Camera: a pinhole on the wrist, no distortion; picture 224 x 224 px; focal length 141.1 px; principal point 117.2 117.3 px. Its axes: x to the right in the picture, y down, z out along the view. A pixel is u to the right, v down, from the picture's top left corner.
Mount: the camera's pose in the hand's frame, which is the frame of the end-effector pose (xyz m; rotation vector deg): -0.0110 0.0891 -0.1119 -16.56 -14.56 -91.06
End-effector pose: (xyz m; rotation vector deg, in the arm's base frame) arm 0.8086 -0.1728 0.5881 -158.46 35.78 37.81
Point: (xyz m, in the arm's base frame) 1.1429 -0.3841 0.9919
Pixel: behind the camera
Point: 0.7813 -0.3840 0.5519
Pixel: 25.3 202.4
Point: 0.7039 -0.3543 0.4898
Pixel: 75.7 136.2
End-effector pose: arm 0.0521 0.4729 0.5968 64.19 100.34 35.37
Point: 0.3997 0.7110 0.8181
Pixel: 42.8 136.9
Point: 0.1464 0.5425 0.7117
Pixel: 99.0 120.6
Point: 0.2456 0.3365 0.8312
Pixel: outside the picture
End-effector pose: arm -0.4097 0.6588 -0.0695 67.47 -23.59 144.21
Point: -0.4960 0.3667 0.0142
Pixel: 57.4 151.3
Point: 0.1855 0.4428 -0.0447
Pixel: 212.6 17.6
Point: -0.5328 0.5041 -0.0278
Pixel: 62.8 201.8
